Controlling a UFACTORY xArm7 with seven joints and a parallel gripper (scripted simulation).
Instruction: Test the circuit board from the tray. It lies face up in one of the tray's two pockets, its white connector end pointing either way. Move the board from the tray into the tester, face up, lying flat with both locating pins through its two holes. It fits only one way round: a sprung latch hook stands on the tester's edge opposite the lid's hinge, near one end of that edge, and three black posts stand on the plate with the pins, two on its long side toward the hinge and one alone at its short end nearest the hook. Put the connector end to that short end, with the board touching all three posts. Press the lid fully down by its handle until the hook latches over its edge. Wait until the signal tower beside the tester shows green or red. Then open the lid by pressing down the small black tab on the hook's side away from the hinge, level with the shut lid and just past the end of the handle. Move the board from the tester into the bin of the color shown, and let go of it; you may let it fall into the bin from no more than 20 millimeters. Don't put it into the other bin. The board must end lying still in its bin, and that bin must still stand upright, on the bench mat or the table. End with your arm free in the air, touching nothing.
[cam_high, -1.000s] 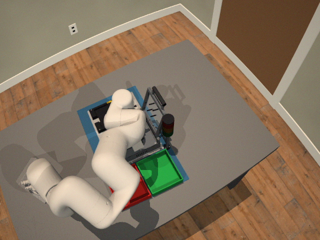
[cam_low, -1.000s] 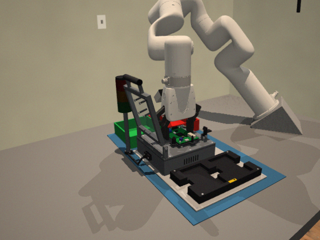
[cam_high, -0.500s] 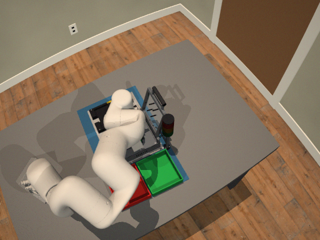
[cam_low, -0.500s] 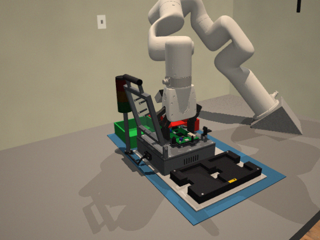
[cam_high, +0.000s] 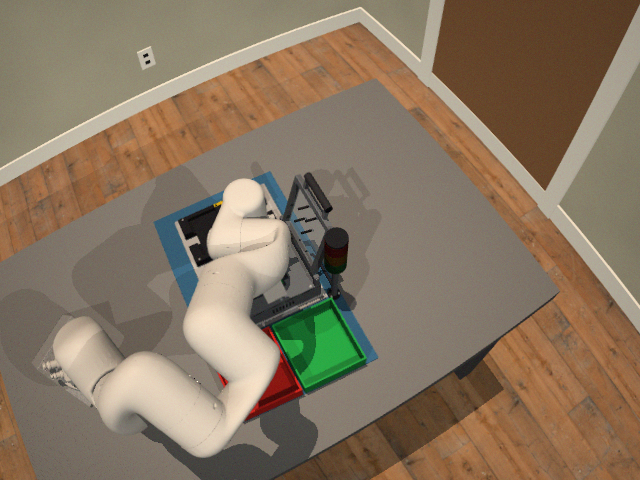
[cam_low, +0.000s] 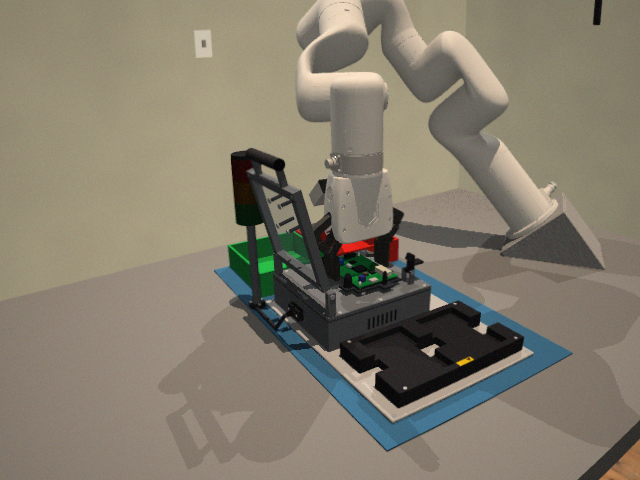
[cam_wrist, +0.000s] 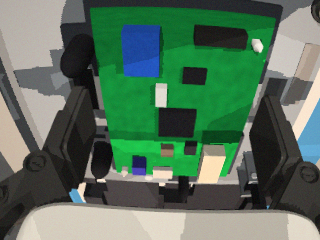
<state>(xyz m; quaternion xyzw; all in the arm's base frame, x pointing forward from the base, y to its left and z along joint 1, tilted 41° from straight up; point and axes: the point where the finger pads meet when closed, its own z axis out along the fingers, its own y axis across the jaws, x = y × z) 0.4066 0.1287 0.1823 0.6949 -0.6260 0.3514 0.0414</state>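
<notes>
Right now my hand is 10 mm to the right of the tester plate and 10 mm above it. Also, from my hand: clear lid: 120 mm ahead, 100 mm above; green bin: 200 mm to the right, 60 mm below, 40 mm ahead; latch hook: 60 mm to the left, 60 mm behind, 10 mm above.
</notes>
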